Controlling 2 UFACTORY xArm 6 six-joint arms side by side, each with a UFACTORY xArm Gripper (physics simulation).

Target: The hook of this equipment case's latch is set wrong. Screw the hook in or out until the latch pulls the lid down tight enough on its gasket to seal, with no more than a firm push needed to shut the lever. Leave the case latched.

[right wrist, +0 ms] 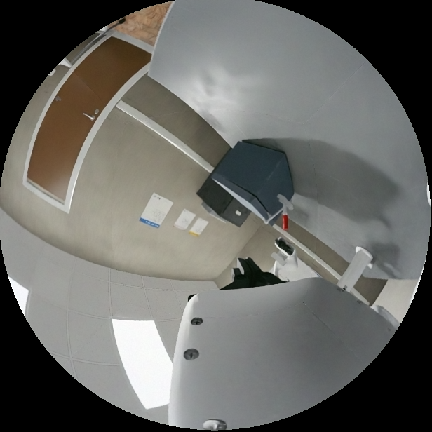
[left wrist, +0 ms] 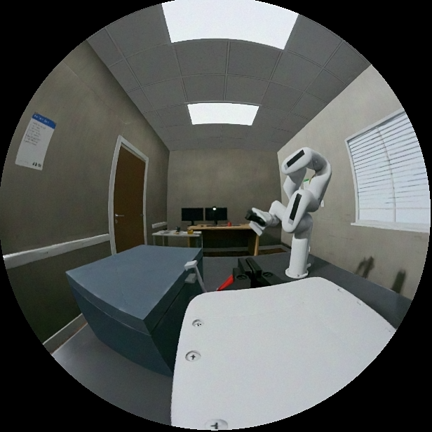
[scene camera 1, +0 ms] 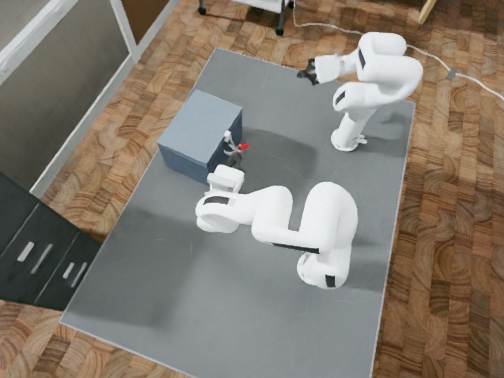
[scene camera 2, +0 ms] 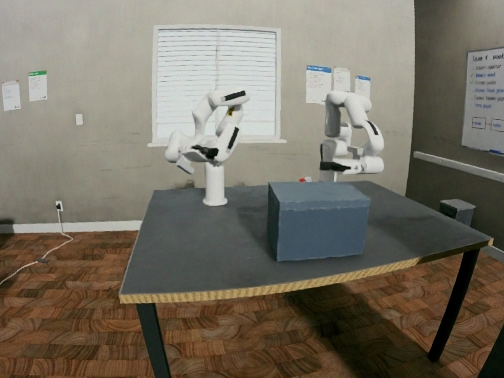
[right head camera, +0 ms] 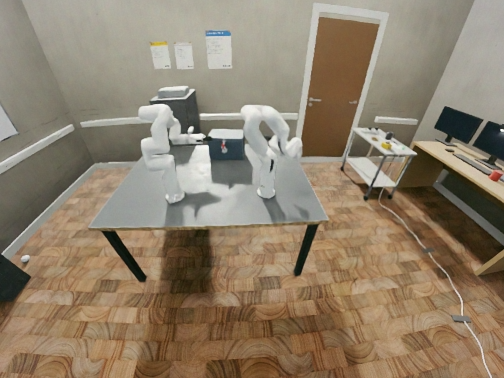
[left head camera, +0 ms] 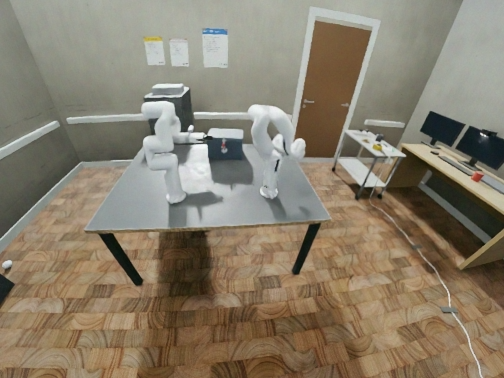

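Seen in the pictures: left gripper, fingertip midpoint: point(scene camera 1: 239, 154) point(scene camera 2: 320, 166) point(right head camera: 212, 138) point(left head camera: 212, 137); right gripper, fingertip midpoint: point(scene camera 1: 298, 75) point(scene camera 2: 217, 151) point(right head camera: 265, 136); left arm's base, link origin: point(right head camera: 175, 196) point(left head camera: 176, 196); right arm's base, link origin: point(scene camera 1: 344, 140) point(scene camera 2: 215, 201) point(right head camera: 266, 192) point(left head camera: 268, 192).
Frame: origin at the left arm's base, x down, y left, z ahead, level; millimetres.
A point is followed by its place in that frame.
The blue-grey case point(left head camera: 235, 151) @(z 450, x -87, y -453 mm) point(scene camera 1: 200, 122) @(z 578, x -207, y -387 mm) point(scene camera 2: 320, 230) @(z 680, x -108, y -415 mm) point(left wrist: 135, 275) point(right wrist: 255, 165) stands with its lid down. Its pale latch point(scene camera 1: 228, 137) @(z 454, x -190, y -363 mm) point(left wrist: 196, 272) point(right wrist: 285, 203) is on the front, its upper end by the lid's edge; I cannot tell whether the hook is engaged. The red lever handle point(scene camera 1: 243, 147) @(z 385, x -185, y -339 mm) point(left wrist: 226, 283) point(right wrist: 285, 221) sticks outward from the case. My left gripper point(scene camera 1: 236, 160) @(z 382, x -248, y -266 mm) point(left wrist: 243, 268) is shut and empty, close beside the latch and handle. My right gripper point(scene camera 1: 302, 75) @(z 253, x -298, y -660 mm) point(right wrist: 242, 268) is shut and empty, raised well away from the case.
The case stands on the grey table point(scene camera 1: 165, 300) @(z 503, x 0, y 268 mm) point(scene camera 2: 200, 260) @(z 578, x 0, y -779 mm), near the edge away from the arm bases. A dark cabinet point(left head camera: 184, 107) point(scene camera 1: 30, 250) stands beyond the table. A white trolley point(left head camera: 356, 172) and a desk point(left head camera: 450, 175) stand at the right of the head views.
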